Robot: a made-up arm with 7 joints.
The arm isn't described. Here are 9 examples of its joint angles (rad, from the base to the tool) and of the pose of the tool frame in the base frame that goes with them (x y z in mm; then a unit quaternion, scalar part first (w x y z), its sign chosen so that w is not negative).
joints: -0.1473 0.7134 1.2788 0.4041 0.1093 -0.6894 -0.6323
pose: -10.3 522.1 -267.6 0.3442 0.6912 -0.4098 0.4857
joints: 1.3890 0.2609 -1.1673 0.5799 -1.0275 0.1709 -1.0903
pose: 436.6 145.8 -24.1 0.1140 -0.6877 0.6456 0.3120
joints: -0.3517 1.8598 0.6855 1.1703 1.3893 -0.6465 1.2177
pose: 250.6 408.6 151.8 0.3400 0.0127 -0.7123 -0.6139
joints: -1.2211 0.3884 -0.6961 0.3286 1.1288 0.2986 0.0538
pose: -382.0 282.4 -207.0 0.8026 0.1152 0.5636 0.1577
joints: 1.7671 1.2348 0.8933 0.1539 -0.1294 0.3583 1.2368
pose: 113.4 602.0 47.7 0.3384 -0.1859 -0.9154 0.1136
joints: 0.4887 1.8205 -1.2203 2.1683 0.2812 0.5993 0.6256
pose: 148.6 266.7 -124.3 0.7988 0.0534 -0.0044 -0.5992
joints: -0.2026 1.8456 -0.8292 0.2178 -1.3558 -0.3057 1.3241
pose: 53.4 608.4 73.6 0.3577 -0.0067 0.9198 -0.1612
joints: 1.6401 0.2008 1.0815 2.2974 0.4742 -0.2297 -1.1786
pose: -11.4 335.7 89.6 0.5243 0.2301 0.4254 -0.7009
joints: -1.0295 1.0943 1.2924 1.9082 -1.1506 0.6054 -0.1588
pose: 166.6 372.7 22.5 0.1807 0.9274 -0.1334 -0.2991
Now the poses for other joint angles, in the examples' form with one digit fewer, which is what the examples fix.
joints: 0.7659 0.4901 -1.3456 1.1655 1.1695 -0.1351 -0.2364
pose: 297 103 -233 0.802 -0.163 -0.559 -0.137
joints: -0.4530 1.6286 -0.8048 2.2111 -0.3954 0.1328 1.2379
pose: 65 219 -193 0.407 -0.273 0.244 -0.837
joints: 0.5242 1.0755 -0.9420 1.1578 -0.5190 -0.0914 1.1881
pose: 275 340 -200 0.637 0.025 0.099 -0.764
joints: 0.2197 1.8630 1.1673 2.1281 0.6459 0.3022 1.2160
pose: 38 167 224 0.299 0.375 -0.472 -0.740
